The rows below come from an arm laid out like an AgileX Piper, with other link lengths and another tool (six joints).
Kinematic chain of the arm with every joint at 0, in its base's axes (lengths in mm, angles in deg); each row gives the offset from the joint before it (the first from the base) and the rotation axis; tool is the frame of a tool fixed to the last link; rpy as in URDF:
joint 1: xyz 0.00 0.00 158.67 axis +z
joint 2: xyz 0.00 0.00 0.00 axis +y
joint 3: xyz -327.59 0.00 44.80 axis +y
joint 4: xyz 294.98 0.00 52.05 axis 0.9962 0 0.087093
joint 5: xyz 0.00 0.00 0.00 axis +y
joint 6: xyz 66.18 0.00 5.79 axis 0.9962 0 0.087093
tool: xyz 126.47 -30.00 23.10 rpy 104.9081 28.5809 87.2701
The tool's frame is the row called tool.
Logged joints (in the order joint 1, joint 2, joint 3, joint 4, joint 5, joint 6), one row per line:
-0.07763, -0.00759, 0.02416, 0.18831, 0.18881, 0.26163
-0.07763, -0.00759, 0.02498, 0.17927, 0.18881, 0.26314
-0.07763, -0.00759, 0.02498, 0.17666, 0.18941, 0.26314
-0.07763, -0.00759, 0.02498, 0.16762, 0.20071, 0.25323
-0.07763, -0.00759, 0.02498, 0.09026, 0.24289, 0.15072
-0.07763, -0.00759, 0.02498, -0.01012, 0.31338, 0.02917
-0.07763, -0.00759, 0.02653, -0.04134, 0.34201, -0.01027
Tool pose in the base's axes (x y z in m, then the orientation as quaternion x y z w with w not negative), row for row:
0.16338, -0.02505, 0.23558, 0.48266, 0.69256, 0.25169, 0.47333
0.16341, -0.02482, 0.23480, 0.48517, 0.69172, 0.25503, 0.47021
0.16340, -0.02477, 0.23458, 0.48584, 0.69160, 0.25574, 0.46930
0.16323, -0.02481, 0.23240, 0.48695, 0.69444, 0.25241, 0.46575
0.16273, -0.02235, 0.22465, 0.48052, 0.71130, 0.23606, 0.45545
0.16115, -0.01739, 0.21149, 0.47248, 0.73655, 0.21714, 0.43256
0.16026, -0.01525, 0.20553, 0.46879, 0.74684, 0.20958, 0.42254
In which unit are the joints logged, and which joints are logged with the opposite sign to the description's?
The joints are logged in radians. Opposite sign: joint 1, joint 4.
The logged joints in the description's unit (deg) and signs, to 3 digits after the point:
4.448, -0.435, 1.384, -10.789, 10.818, 14.990
4.448, -0.435, 1.431, -10.271, 10.818, 15.077
4.448, -0.435, 1.431, -10.122, 10.852, 15.077
4.448, -0.435, 1.431, -9.604, 11.500, 14.509
4.448, -0.435, 1.431, -5.172, 13.917, 8.636
4.448, -0.435, 1.431, 0.580, 17.955, 1.671
4.448, -0.435, 1.520, 2.369, 19.596, -0.588

